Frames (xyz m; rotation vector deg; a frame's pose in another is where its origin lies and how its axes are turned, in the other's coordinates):
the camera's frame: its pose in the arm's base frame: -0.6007 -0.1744 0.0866 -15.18 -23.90 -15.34
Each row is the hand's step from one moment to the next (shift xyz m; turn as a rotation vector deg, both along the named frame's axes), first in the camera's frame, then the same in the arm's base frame.
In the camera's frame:
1: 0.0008 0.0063 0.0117 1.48 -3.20 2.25
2: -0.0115 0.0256 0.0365 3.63 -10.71 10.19
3: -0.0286 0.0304 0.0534 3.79 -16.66 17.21
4: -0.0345 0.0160 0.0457 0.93 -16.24 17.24
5: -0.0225 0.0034 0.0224 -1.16 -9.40 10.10
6: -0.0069 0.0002 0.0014 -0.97 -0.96 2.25
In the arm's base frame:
1: -0.0016 0.0093 0.0094 -0.49 -2.59 3.25
2: -0.0154 0.0373 0.0222 -3.78 -7.58 12.65
3: -0.0351 0.0503 0.0288 -8.00 -11.01 20.07
4: -0.0419 0.0358 0.0223 -10.40 -10.04 18.79
5: -0.0268 0.0145 0.0094 -7.56 -5.43 10.25
6: -0.0065 0.0020 -0.0018 -1.96 -0.01 1.75

